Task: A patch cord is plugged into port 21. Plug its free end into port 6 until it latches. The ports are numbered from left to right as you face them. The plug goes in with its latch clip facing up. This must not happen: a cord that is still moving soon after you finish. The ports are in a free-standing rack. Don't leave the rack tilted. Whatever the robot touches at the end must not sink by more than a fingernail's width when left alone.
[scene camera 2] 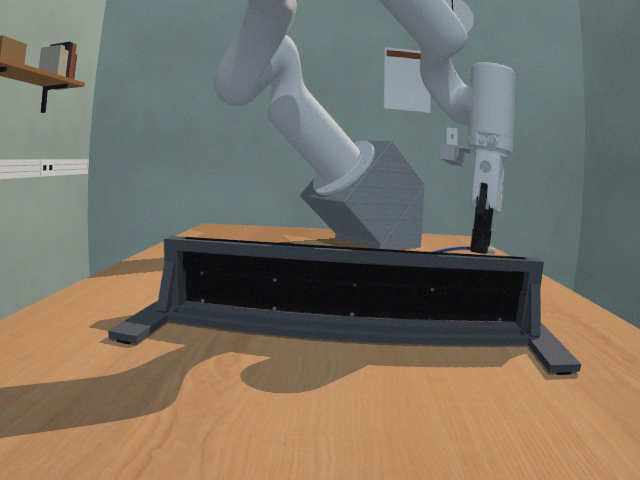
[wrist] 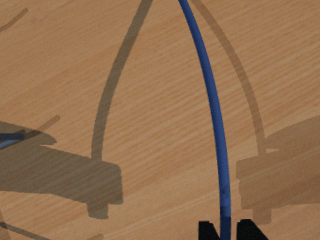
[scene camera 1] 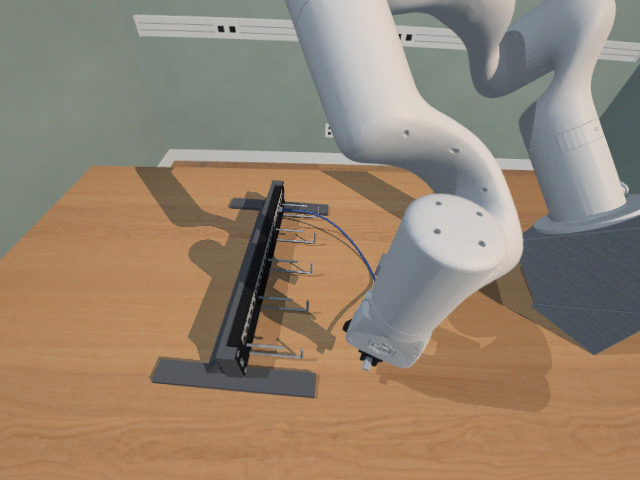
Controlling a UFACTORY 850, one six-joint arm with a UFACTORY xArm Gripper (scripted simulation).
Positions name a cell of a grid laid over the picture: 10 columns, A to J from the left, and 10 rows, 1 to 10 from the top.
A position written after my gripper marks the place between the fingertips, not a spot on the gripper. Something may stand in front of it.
Note:
In view: my gripper (scene camera 2: H6).
My gripper shows as well in scene camera 1 (scene camera 1: F8).

